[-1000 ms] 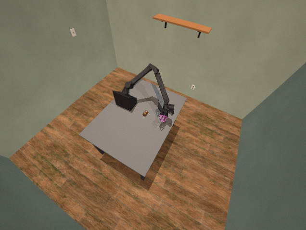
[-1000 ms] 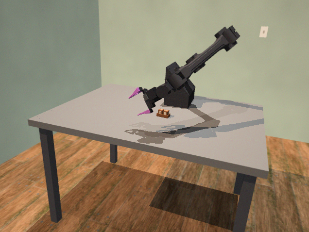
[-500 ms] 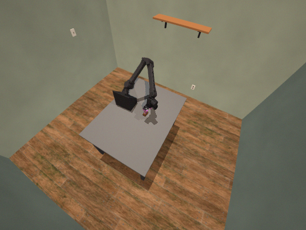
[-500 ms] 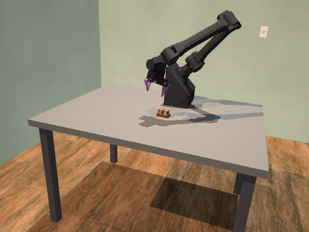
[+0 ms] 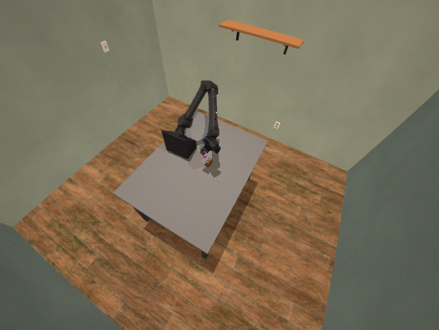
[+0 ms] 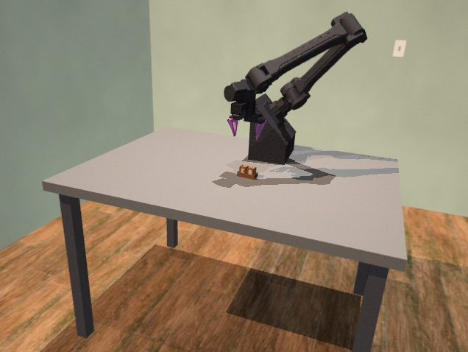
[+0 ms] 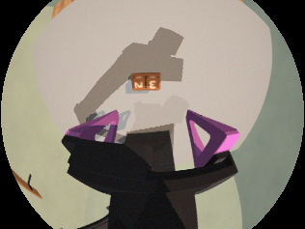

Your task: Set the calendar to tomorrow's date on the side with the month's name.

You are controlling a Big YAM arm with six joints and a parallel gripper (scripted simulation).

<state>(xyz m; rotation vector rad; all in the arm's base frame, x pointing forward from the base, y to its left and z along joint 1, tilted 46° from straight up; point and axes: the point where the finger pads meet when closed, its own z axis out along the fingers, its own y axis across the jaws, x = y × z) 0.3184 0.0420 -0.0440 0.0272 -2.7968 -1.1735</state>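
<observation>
My gripper is now 20 mm to the right of the small brown calendar tray and 160 mm above it.
</observation>
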